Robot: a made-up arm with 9 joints. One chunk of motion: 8 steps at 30 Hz.
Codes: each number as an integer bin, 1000 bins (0 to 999) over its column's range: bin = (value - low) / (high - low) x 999, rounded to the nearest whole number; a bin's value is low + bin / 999 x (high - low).
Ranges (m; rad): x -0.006..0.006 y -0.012..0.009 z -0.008..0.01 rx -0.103..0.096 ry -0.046..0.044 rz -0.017..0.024
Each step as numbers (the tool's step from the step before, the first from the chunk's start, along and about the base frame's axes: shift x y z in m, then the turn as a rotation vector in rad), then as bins.
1 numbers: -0.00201 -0.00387 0.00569 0.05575 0.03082 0.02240
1 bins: 332 387 760 797 853 960
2 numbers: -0.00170 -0.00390 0.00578 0.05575 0.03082 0.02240
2 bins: 358 385 765 797 853 960
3 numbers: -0.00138 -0.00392 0.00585 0.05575 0.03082 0.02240
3 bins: 385 384 769 797 853 960
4 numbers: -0.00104 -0.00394 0.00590 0.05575 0.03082 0.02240
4 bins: 413 383 771 797 853 960
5 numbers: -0.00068 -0.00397 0.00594 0.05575 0.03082 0.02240
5 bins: 443 382 774 797 853 960
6 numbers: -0.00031 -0.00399 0.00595 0.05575 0.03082 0.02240
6 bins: 474 381 774 797 853 960
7 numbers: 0.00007 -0.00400 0.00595 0.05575 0.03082 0.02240
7 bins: 505 381 774 797 853 960
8 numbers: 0.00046 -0.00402 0.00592 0.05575 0.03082 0.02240
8 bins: 538 380 773 797 853 960
